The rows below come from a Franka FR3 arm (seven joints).
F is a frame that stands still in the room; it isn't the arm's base.
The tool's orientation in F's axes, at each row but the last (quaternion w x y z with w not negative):
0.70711 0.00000 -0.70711 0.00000
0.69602 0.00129 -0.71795 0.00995
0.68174 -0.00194 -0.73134 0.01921
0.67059 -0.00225 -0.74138 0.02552
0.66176 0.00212 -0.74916 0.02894
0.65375 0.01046 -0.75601 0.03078
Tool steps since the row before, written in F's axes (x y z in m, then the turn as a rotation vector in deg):
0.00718 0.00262 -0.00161 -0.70 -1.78 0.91
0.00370 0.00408 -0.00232 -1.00 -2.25 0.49
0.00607 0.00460 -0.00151 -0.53 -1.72 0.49
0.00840 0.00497 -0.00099 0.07 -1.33 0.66
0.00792 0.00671 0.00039 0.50 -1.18 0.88
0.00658 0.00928 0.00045 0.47 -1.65 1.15
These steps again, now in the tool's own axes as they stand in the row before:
-0.00161 0.00262 -0.00718 0.91 -1.78 0.70
-0.00238 0.00405 -0.00369 0.49 -2.24 1.02
-0.00180 0.00450 -0.00607 0.48 -1.72 0.54
-0.00164 0.00474 -0.00843 0.60 -1.36 -0.09
-0.00036 0.00635 -0.00821 0.77 -1.23 -0.55
-0.00028 0.00888 -0.00712 1.03 -1.71 -0.53

